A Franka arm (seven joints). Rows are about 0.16 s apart.
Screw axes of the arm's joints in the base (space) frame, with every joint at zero. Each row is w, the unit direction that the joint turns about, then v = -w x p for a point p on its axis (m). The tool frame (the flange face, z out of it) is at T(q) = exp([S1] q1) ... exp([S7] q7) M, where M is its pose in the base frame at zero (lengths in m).
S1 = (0, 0, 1, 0, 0, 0)
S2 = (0, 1, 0, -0.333, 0, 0)
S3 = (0, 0, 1, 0, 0, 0)
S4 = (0, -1, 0, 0.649, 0, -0.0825)
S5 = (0, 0, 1, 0, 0, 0)
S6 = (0, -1, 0, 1.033, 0, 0)
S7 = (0, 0, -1, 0, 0.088, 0)
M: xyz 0.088 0 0.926 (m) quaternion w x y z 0 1 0 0
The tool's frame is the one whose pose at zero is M.
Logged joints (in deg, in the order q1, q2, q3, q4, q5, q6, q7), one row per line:
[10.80 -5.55 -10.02 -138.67 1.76 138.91 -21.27]
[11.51 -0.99 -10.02 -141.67 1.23 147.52 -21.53]
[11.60 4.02 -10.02 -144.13 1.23 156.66 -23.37]
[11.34 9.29 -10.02 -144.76 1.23 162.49 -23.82]
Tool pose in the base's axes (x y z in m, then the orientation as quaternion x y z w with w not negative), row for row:
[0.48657 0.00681 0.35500 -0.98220 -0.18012 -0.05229 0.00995]
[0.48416 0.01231 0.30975 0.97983 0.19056 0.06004 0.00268]
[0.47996 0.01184 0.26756 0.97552 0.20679 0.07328 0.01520]
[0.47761 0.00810 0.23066 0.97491 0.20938 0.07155 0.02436]
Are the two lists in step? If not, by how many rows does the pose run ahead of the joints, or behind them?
They are in step.
